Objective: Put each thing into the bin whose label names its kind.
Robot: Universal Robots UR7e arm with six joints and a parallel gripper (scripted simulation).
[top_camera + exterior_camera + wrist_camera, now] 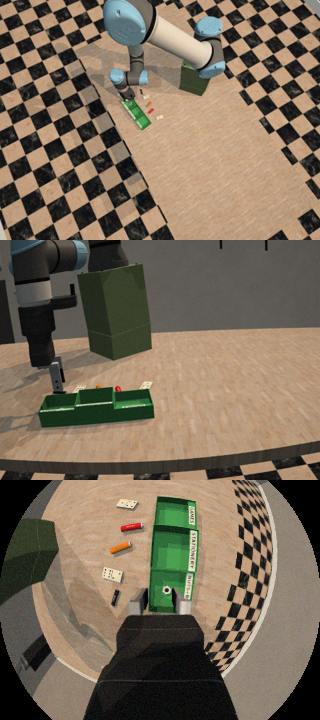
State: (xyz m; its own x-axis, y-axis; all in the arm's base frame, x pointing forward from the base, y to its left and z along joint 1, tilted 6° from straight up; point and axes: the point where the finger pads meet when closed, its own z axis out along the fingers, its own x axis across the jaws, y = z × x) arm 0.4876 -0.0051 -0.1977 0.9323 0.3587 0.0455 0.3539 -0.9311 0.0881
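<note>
The black cylinder lies 90 mm behind my hand, 80 mm below it and 60 mm to the right of it. Round my hand: white nut (80 mm below, 10 mm ahead); orange cylinder (110 mm behind, 80 mm below, 60 mm to the left); three joined green bins (80 mm to the left, 60 mm below).
</note>
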